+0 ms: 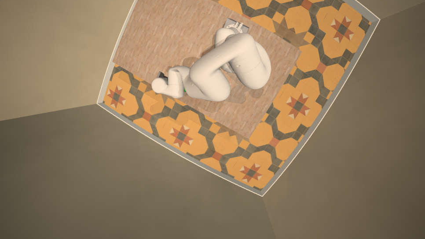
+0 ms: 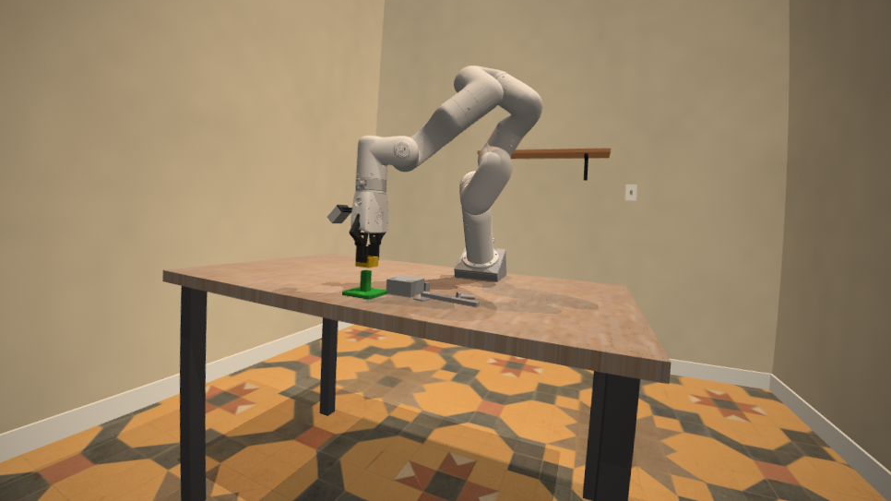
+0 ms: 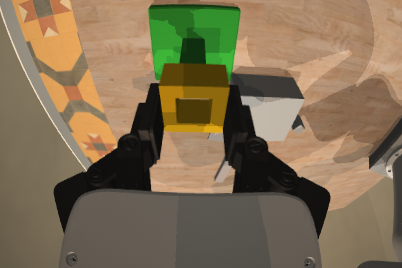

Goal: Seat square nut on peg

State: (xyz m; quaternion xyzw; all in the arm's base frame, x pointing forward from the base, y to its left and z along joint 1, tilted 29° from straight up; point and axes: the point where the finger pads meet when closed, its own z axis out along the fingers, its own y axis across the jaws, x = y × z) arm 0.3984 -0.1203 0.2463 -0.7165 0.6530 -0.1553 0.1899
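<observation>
Right now my hand is 8 cm past the grey block, 8 cm above it and 6 cm to the right of it. The rest, counted from my hand: bolt (21 cm to the left, 12 cm behind, 9 cm below); then thin grey bar (19 cm to the left, 10 cm below, 8 cm behind).
</observation>
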